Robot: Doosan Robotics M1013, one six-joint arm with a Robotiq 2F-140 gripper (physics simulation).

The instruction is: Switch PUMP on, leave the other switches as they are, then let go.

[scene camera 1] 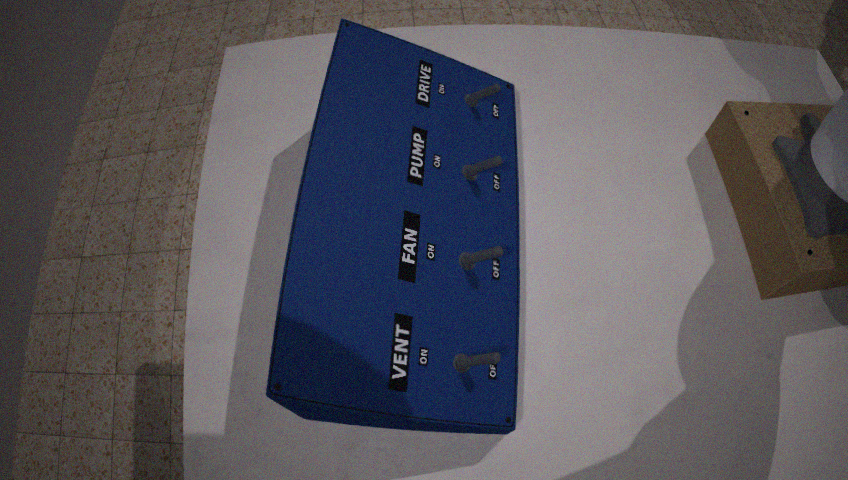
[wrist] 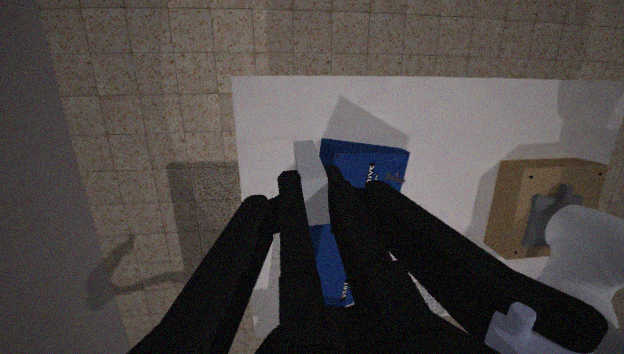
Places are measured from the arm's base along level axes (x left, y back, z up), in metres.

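Where they show: gripper, fingertip midpoint: (wrist: pixel 304 158); arm's base at its link origin: (scene camera 1: pixel 830 187) (wrist: pixel 550 220).
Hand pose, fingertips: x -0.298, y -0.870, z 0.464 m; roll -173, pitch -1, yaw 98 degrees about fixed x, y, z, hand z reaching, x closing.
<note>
Each offset is from my fingertips to the top centre of the thing. Level surfaces: height alone.
The blue switch panel (scene camera 1: pixel 345 208) (wrist: pixel 352 167) carries four levers. In scene camera 1 the PUMP lever {dx +0.282, dy +0.296, dz -0.442 m} (scene camera 1: pixel 483 167) leans to the side marked OFF. The DRIVE lever {dx +0.162, dy +0.307, dz -0.442 m} (scene camera 1: pixel 483 95) (wrist: pixel 395 177), the FAN lever {dx +0.401, dy +0.285, dz -0.442 m} (scene camera 1: pixel 482 256) and the VENT lever {dx +0.521, dy +0.274, dz -0.442 m} (scene camera 1: pixel 477 361) lean to OFF too. My gripper (wrist: pixel 304 158) is shut and empty, its pale fingertips together. In the wrist view it appears over the label side of the panel, and its dark fingers hide the PUMP lever. I cannot tell its height above the panel. The gripper does not show in scene camera 1.
The panel stands on a white table top {dz -0.572 m} (scene camera 1: pixel 595 178) (wrist: pixel 450 110). To the right is a wooden block (scene camera 1: pixel 746 220) (wrist: pixel 500 200) with a dark grey piece and a pale rounded body on it. Tiled floor (scene camera 1: pixel 119 237) (wrist: pixel 150 115) lies past the table's edges.
</note>
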